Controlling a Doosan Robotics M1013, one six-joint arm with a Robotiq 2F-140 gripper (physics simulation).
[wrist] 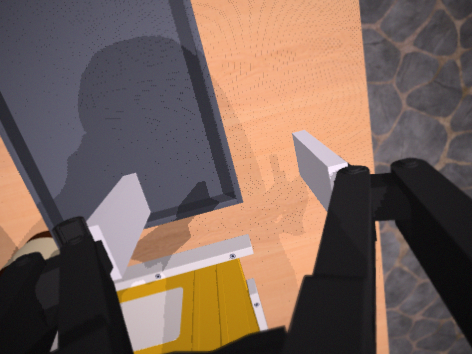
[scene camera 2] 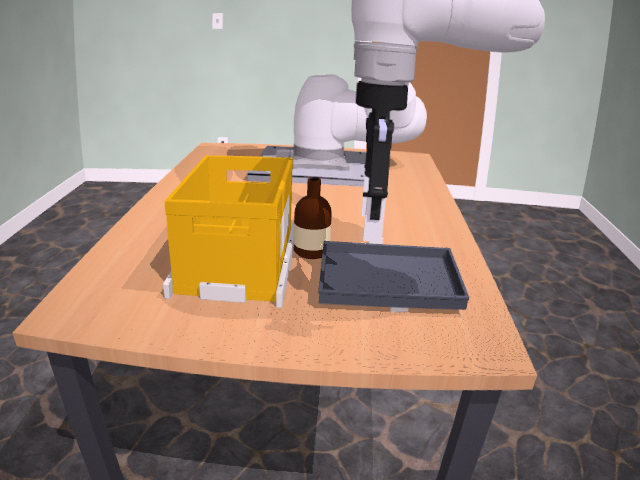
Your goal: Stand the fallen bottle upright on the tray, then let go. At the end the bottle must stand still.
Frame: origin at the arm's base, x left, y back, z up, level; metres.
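Seen in the pictures: gripper, fingertip midpoint: [wrist: 219,173] [scene camera 2: 370,227]; arm's base, link origin: [scene camera 2: 317,161].
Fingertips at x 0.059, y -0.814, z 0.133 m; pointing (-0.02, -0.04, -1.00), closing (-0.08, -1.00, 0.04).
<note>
Offsets run from my fingertips to a thing's top centre. "*": to the spot under its first point.
The brown bottle @(dx -0.084, dy +0.216, dz +0.004 m) [scene camera 2: 312,222] [wrist: 37,248] with a cream label stands upright on the table, between the yellow crate and the back left corner of the dark grey tray @(dx +0.057, dy +0.081, dz -0.111 m) [scene camera 2: 392,300] [wrist: 30,50]. It is outside the tray; part of its base is hidden behind the tray's corner in the scene view. In the wrist view it shows at the lower left, partly hidden by a finger. My gripper [scene camera 2: 373,237] [wrist: 219,173] is open, with nothing between its fingers. It points down above the tray's back edge in the scene view, to the right of the bottle and apart from it.
The tall yellow crate @(dx -0.229, dy +0.165, dz +0.024 m) [scene camera 2: 222,258] [wrist: 205,305] stands left of the bottle, with white brackets [scene camera 2: 222,291] [wrist: 190,260] around its base. A small white piece @(* dx +0.058, dy -0.015, dz -0.136 m) [scene camera 2: 399,309] shows below the tray's front edge. The table's right edge runs beyond the tray.
</note>
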